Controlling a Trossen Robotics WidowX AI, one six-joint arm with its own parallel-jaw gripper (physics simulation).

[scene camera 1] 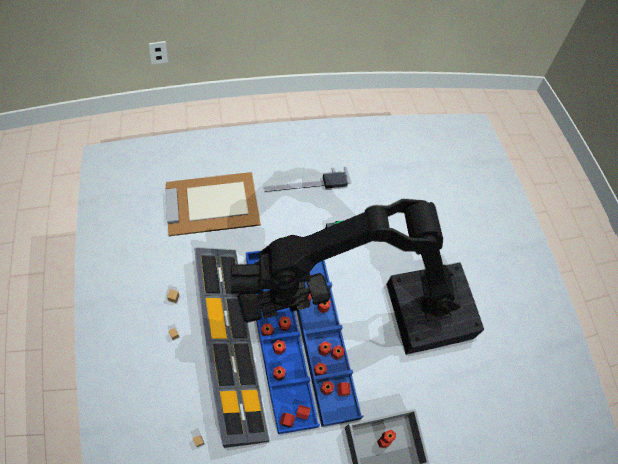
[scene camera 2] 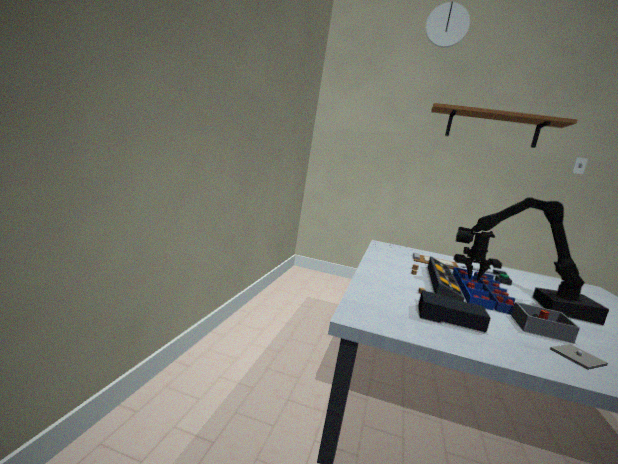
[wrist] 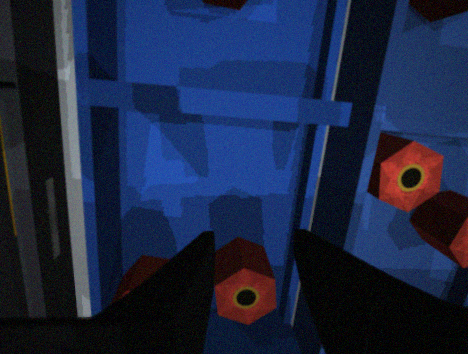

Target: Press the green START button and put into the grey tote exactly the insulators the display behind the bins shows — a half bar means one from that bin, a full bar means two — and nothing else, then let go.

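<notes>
My gripper (wrist: pixel 254 241) (scene camera 2: pixel 475 278) is open over the blue bins (scene camera 1: pixel 291 382) (scene camera 2: pixel 480 304) (wrist: pixel 325 112). A red insulator (wrist: pixel 245 297) stands between its spread fingers in the wrist view, ungripped; another is partly behind the left finger. In scene camera 1 the arm hides the fingertips. The display (scene camera 1: pixel 245 441) shows a full amber bar, second from the top in its left column, and two half bars at its near end; its upper right is partly covered. The grey tote (scene camera 1: pixel 419 436) (scene camera 2: pixel 547 327) holds red insulator material (scene camera 1: pixel 389 436) (scene camera 2: pixel 544 314), one or two pieces. The green START button (scene camera 1: pixel 338 222) (scene camera 2: pixel 504 276) is partly hidden in scene camera 1.
A clipboard (scene camera 1: pixel 254 200) and a caliper (scene camera 1: pixel 335 180) lie beyond the bins. Small wooden cubes (scene camera 1: pixel 173 295) (scene camera 1: pixel 173 333) (scene camera 1: pixel 198 440) lie behind the display. A black box (scene camera 2: pixel 452 312) and a flat plate (scene camera 2: pixel 575 354) lie near the table edge. More insulators stand in the bins.
</notes>
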